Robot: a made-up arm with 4 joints.
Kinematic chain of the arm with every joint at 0, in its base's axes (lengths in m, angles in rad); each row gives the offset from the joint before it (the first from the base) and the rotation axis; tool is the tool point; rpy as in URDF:
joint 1: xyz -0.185 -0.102 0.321 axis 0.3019 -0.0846 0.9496
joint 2: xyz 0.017 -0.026 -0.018 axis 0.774 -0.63 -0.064
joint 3: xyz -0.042 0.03 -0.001 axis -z
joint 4: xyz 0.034 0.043 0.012 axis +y
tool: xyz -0.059 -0.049 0.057 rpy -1.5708 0 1.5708
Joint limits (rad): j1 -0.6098..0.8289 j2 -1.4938..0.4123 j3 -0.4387..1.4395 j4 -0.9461..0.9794
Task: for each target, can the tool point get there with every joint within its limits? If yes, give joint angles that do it. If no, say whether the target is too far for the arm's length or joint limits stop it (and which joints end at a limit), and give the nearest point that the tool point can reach.
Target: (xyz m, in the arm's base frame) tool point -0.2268 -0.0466 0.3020
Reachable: yes | joints -0.3597 -1.3163 0.9709 -0.7879
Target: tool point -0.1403 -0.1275 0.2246
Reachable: no: joint limits stop it (at a limit: joint 1, joint 2, joint 4) | nearest point -0.1117 -0.0829 0.2634 | short by 0.066 m
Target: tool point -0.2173 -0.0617 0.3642
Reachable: yes | joints 0.2519 -0.5968 1.0203 0.0137
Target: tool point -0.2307 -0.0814 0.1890
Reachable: no: joint limits stop it (at a limit: joint 1, joint 3, joint 4) | nearest point -0.2185 -0.0537 0.2776 | short by 0.094 m
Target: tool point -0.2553 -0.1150 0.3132
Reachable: yes | joints 0.7131 -0.1600 0.7479 -0.7645
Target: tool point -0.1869 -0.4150 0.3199
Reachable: no: too far | nearest point -0.1758 -0.1939 0.3512 | short by 0.224 m
